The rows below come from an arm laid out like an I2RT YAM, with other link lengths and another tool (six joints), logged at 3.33 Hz.
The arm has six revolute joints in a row. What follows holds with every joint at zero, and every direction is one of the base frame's.
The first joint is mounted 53 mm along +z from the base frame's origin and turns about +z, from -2.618 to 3.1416 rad.
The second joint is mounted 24.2 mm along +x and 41 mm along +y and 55.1 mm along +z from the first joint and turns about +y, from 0 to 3.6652 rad.
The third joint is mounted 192.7 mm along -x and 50.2 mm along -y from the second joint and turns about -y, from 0 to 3.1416 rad.
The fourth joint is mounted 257.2 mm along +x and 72.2 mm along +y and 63 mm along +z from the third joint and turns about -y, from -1.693 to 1.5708 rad.
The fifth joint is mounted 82.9 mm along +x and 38 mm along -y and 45.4 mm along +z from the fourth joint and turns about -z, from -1.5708 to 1.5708 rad.
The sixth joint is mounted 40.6 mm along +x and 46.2 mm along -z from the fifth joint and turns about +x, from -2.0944 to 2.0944 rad.
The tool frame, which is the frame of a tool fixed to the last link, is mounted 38 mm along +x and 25 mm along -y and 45 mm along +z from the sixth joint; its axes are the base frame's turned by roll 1.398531, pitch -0.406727 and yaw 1.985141 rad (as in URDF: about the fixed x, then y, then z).
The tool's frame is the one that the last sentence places.
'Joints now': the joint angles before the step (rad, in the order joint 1, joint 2, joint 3, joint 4, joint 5, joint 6). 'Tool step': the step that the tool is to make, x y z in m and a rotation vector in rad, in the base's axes. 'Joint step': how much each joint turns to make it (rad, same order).
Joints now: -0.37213 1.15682 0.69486 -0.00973 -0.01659 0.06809
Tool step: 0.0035 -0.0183 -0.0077 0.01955 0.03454 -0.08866
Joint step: -0.02716 0.08535 0.05770 -0.01202 0.05180 0.03353
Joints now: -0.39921 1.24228 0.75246 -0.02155 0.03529 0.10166
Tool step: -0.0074 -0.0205 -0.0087 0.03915 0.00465 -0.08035
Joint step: -0.05055 0.03125 0.00757 0.00156 0.00899 0.04416
